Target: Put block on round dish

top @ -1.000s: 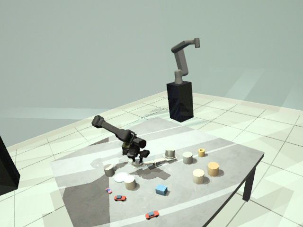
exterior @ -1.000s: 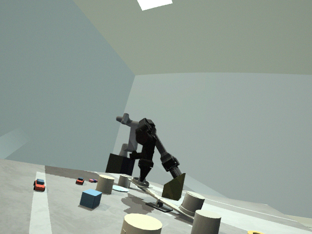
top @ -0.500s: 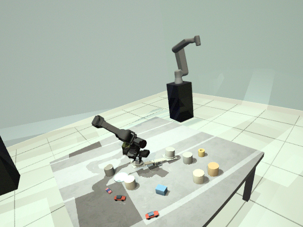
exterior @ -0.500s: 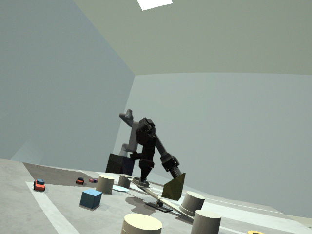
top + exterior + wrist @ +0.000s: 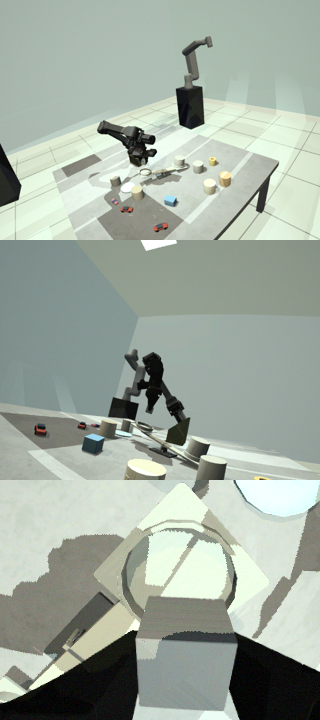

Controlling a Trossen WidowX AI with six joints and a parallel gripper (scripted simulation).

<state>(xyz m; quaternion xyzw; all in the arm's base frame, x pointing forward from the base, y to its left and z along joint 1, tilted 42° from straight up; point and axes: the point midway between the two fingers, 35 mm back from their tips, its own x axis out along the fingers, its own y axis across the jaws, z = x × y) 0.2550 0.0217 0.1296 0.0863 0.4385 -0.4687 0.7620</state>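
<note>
Right now my gripper tip is 15 cm above the round dish, 14 cm to the left of it and 2 cm past it. Also, from my gripper tip: blue cube (27 cm ahead, 13 cm below, 1 cm to the left); grey block (1 cm above); small balance (12 cm to the left, 11 cm below, 2 cm ahead).
</note>
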